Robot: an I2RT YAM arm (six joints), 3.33 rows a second.
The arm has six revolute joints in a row. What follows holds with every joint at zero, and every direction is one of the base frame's. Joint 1 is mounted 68.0 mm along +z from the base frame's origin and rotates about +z. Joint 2 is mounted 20.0 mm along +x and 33.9 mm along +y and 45.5 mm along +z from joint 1 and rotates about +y. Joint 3 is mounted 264.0 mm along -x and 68.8 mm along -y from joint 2 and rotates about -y. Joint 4 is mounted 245.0 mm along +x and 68.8 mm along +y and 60.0 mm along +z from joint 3 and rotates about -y. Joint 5 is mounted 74.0 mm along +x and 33.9 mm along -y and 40.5 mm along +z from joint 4 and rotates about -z. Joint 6 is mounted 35.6 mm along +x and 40.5 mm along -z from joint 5 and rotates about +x. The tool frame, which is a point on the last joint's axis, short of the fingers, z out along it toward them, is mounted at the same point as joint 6; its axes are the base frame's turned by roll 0.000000, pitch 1.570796 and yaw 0.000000 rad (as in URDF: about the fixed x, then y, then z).
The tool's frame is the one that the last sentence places.
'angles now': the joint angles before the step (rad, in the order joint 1, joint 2, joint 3, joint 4, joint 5, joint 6). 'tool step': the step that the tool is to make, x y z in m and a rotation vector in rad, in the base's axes. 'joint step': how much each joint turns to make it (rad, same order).
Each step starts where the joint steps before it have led.
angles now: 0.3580, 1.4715, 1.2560, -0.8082, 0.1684, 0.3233
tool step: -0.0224, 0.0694, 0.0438, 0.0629, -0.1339, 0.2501
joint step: 0.2335, 0.0014, 0.1378, 0.0138, -0.0056, -0.0171
